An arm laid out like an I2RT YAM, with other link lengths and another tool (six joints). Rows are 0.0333 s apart.
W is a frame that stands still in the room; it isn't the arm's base.
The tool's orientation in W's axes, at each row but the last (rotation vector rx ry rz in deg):
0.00, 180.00, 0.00
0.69, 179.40, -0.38
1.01, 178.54, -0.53
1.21, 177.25, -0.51
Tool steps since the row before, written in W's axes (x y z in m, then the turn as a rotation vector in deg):
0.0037, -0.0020, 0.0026, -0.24, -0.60, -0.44
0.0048, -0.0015, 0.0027, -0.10, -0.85, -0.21
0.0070, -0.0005, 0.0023, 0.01, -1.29, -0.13
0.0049, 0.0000, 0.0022, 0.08, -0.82, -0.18
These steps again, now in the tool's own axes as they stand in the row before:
-0.0037, -0.0020, -0.0026, 0.24, -0.60, 0.44
-0.0048, -0.0015, -0.0026, 0.10, -0.85, 0.21
-0.0071, -0.0004, -0.0021, -0.02, -1.29, 0.14
-0.0050, 0.0001, -0.0020, -0.08, -0.82, 0.19

